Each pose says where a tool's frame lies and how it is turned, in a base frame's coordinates. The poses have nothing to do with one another.
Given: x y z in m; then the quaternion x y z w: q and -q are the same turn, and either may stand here.
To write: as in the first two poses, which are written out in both.
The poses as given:
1: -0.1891 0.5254 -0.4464 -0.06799 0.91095 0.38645 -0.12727
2: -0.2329 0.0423 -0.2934 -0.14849 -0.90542 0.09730 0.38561
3: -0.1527 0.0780 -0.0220 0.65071 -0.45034 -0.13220 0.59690
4: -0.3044 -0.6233 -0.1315 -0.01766 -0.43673 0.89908 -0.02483
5: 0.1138 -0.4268 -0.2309 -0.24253 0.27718 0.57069 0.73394
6: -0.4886 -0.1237 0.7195 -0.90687 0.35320 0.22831 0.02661
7: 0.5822 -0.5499 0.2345 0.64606 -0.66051 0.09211 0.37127
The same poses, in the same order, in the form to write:
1: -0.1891 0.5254 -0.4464 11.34 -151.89 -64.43
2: -0.2329 0.0423 -0.2934 -21.67 -132.12 14.20
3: -0.1527 0.0780 -0.0220 86.54 -59.89 -17.58
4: -0.3044 -0.6233 -0.1315 3.13 77.39 -159.32
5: 0.1138 -0.4268 -0.2309 -30.55 34.92 71.89
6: -0.4886 -0.1237 0.7195 -160.53 62.52 40.41
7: 0.5822 -0.5499 0.2345 94.91 -97.04 13.53
